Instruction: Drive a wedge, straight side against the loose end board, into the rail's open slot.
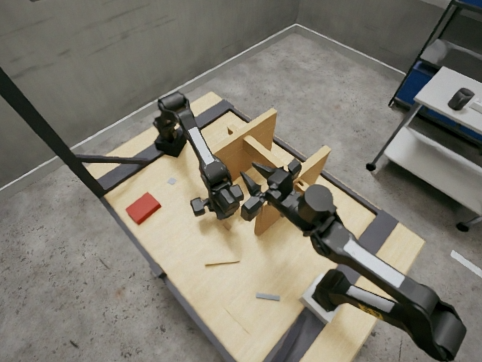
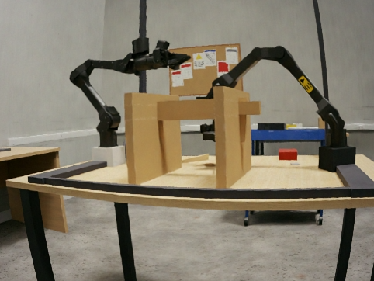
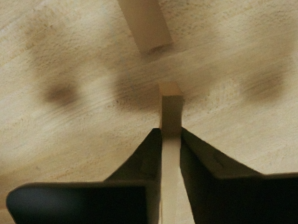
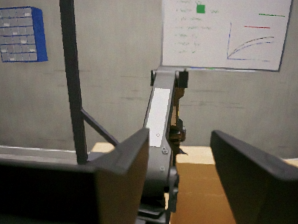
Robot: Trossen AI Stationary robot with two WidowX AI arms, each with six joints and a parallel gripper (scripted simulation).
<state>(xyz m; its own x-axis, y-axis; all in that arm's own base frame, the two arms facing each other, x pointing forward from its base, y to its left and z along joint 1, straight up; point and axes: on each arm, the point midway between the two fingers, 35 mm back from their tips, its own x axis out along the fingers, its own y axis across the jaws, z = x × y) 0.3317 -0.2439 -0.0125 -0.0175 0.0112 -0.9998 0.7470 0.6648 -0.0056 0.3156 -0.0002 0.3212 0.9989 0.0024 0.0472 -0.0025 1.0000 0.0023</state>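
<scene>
My right hand is 4 cm past the small wooden piece, 8 cm to the right of it and 39 cm above it. The rest, counted from my right hand: grey piece 10 cm behind, 20 cm to the right, 39 cm below; then wooden rail 18 cm ahead, 11 cm to the left, 19 cm below; then red block 25 cm behind, 35 cm to the left, 38 cm below.
</scene>
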